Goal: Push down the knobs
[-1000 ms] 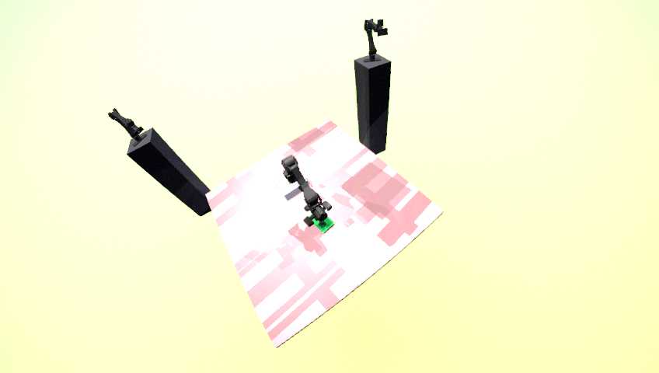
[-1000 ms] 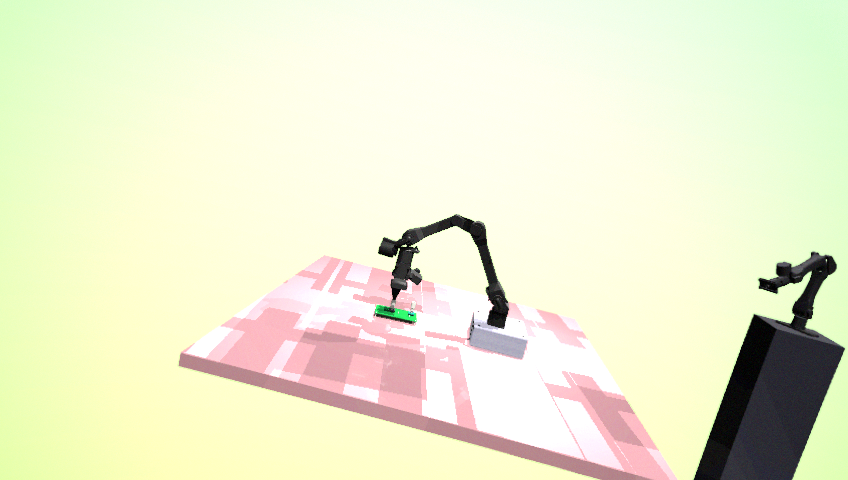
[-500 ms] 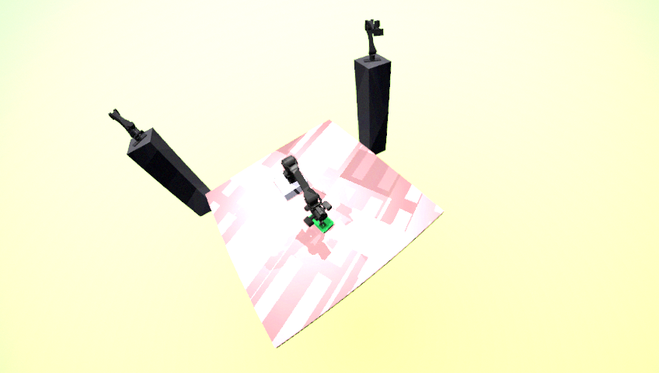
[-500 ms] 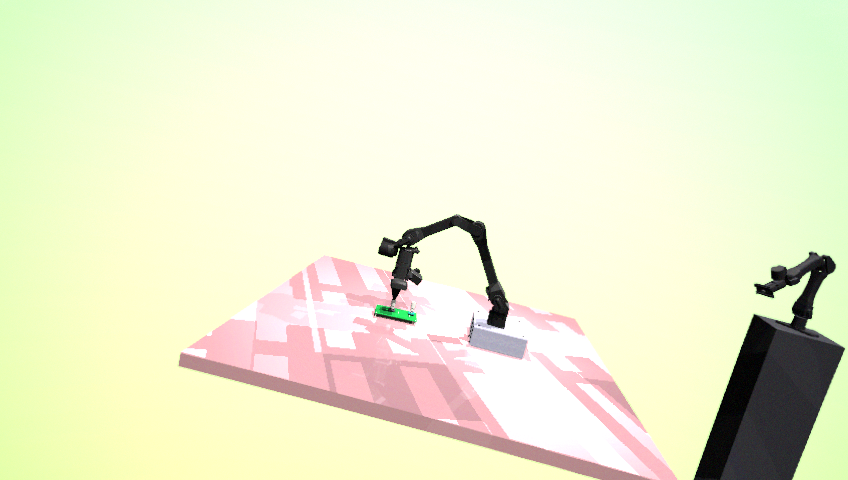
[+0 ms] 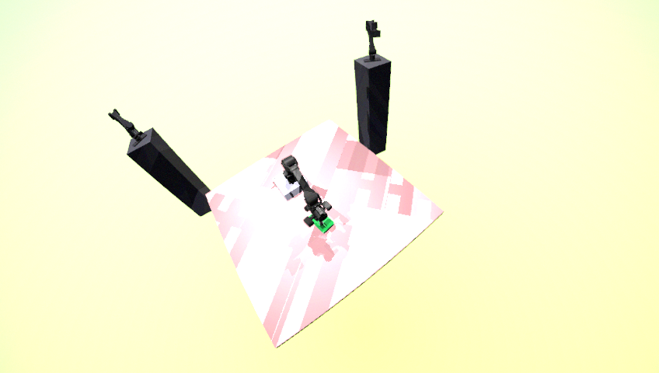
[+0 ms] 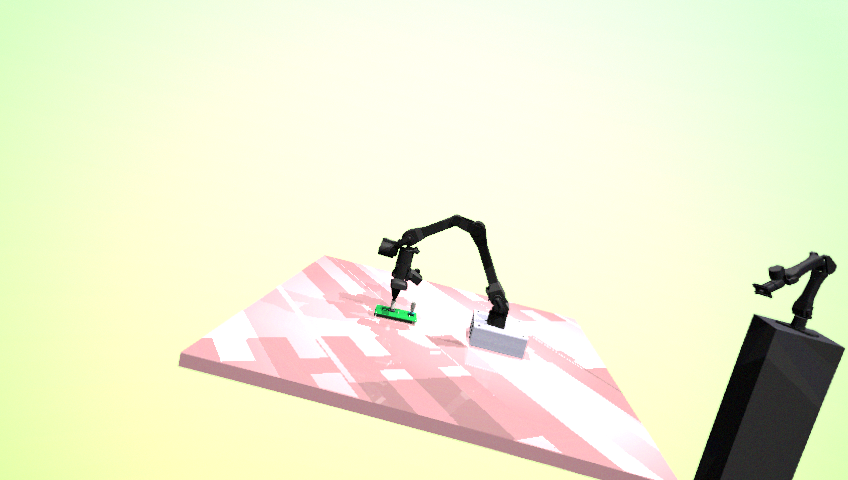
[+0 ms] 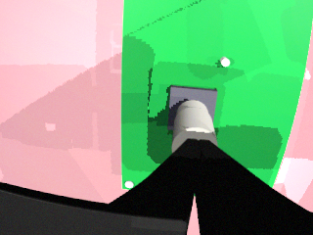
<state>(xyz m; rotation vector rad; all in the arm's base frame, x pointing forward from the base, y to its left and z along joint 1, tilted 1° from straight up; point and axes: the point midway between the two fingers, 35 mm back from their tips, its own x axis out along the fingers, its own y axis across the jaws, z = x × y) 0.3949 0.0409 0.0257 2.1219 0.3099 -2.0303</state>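
Now: gripper tip 20 mm above the knob.
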